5 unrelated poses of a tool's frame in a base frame.
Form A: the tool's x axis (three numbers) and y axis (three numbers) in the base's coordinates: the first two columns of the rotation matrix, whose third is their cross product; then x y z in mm.
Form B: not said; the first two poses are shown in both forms.
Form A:
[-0.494 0.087 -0.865 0.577 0.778 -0.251 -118 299 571]
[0.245 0.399 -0.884 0.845 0.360 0.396 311 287 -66]
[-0.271 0.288 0.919 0.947 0.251 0.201 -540 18 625]
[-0.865 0.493 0.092 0.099 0.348 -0.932 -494 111 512]
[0.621 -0.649 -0.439 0.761 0.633 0.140 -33 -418 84]
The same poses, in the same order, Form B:
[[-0.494 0.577 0.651 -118], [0.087 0.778 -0.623 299], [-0.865 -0.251 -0.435 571], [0 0 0 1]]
[[0.245 0.845 0.476 311], [0.399 0.360 -0.844 287], [-0.884 0.396 -0.249 -66], [0 0 0 1]]
[[-0.271 0.947 -0.173 -540], [0.288 0.251 0.925 18], [0.919 0.201 -0.341 625], [0 0 0 1]]
[[-0.865 0.099 -0.491 -494], [0.493 0.348 -0.797 111], [0.092 -0.932 -0.350 512], [0 0 0 1]]
[[0.621 0.761 0.187 -33], [-0.649 0.633 -0.421 -418], [-0.439 0.140 0.887 84], [0 0 0 1]]

